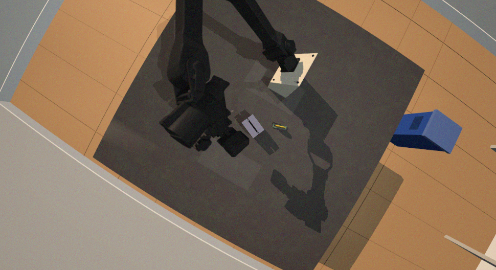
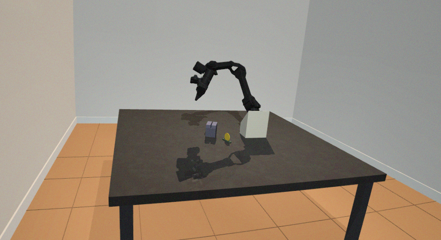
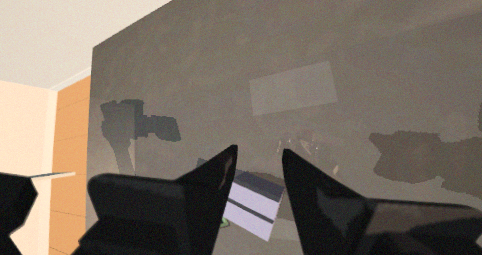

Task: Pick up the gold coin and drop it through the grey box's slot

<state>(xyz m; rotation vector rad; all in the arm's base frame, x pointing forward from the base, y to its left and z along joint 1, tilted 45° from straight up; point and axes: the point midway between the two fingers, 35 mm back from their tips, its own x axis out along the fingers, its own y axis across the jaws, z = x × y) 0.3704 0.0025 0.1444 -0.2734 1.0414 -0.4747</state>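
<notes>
Now: the gold coin 190 mm to the left of my gripper tip, 180 mm below it and 150 mm behind it.
</notes>
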